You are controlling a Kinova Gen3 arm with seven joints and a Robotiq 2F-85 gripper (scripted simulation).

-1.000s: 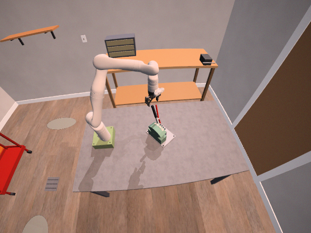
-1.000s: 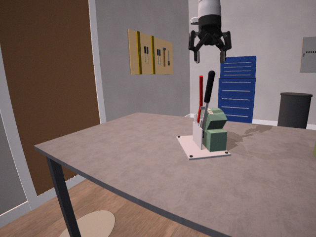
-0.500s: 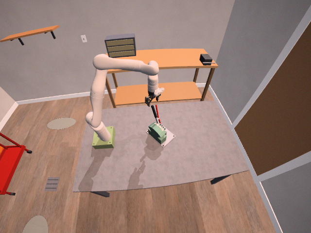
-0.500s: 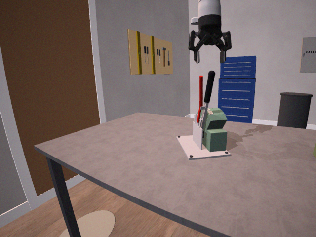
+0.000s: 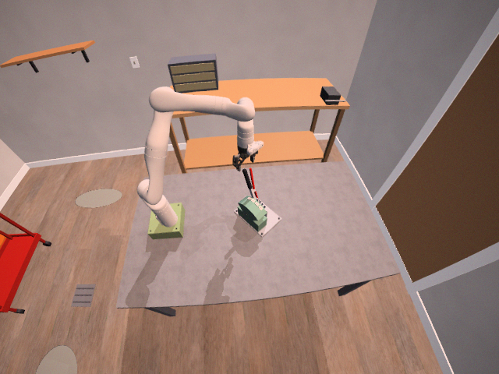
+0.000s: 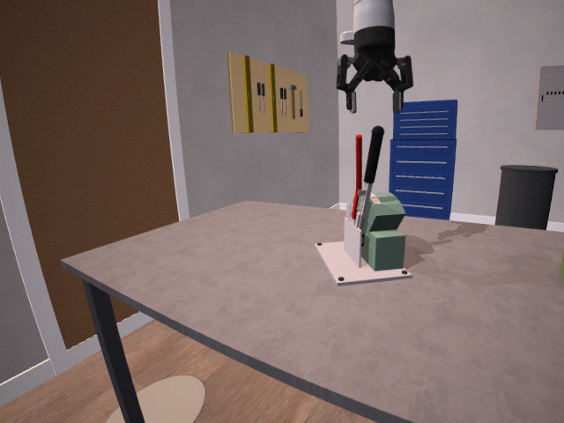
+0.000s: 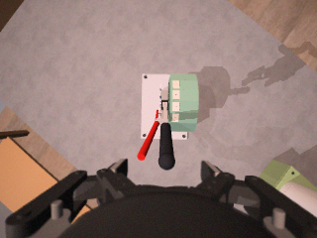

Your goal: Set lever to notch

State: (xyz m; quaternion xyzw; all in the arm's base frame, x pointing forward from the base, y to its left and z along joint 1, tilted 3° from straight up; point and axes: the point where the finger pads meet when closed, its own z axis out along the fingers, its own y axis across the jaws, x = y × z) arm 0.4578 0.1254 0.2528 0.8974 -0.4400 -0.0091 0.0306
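Now: hand 4 cm short of the red bar, 3 cm to the left of it and 17 cm above it. The rest, counted from my hand: green lever unit: 6 cm ahead, 8 cm to the right, 27 cm below.
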